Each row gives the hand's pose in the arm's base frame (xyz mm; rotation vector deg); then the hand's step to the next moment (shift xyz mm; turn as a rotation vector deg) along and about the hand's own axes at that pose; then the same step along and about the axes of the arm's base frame.
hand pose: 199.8 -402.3 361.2 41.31 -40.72 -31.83
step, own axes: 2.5 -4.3 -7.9 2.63 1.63 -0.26
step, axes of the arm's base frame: 6.5 -1.3 -6.5 2.21 -0.63 2.09
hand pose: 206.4 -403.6 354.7 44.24 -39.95 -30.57
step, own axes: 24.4 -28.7 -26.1 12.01 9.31 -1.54
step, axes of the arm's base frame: 30.0 -22.0 -26.8 10.69 -1.59 10.79
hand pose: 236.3 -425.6 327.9 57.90 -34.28 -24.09
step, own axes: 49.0 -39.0 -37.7 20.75 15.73 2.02
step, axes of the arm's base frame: 59.6 -22.4 -36.0 15.45 -5.99 20.19
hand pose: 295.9 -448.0 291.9 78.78 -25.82 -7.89
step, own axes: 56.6 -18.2 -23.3 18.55 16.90 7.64
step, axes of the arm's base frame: 63.4 -2.4 -7.5 11.09 -10.12 21.51
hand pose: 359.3 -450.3 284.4 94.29 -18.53 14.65
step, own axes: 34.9 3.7 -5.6 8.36 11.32 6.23
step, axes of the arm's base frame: 31.4 3.2 16.3 3.60 -7.64 12.86
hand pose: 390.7 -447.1 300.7 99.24 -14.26 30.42
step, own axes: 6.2 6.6 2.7 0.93 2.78 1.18
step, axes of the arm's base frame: 3.1 -3.4 8.3 -0.17 -1.67 2.68
